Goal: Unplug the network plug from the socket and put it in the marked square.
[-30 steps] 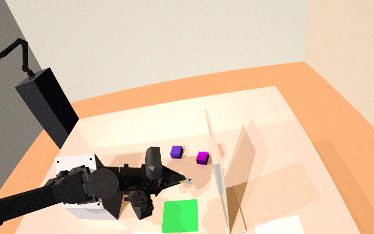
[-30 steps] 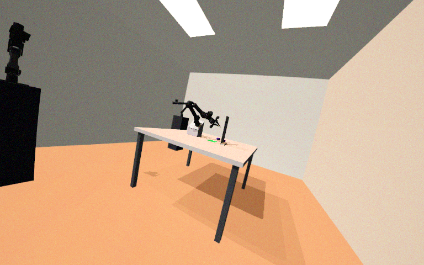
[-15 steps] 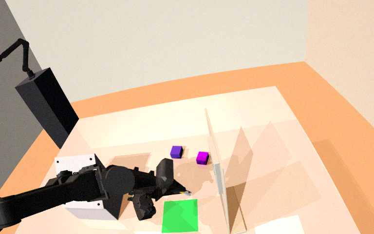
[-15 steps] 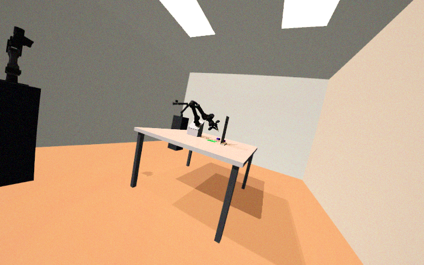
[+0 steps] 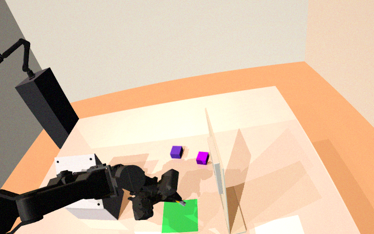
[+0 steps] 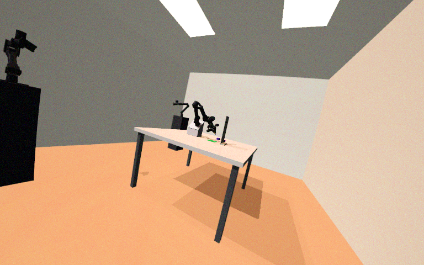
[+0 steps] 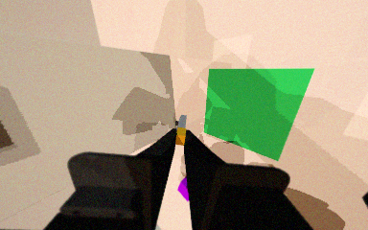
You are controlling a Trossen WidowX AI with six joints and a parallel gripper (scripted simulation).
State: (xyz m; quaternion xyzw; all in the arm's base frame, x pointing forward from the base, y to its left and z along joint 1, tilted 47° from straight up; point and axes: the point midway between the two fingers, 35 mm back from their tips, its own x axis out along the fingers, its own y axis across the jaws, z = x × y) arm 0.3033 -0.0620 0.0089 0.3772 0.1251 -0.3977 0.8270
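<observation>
Now: the green marked square 30 mm behind my gripper tip and 110 mm below it. From my gripper tip the other things lie so: upright panel (130 mm ahead, 20 mm to the right, 60 mm above); network plug (right at my gripper tip).
</observation>
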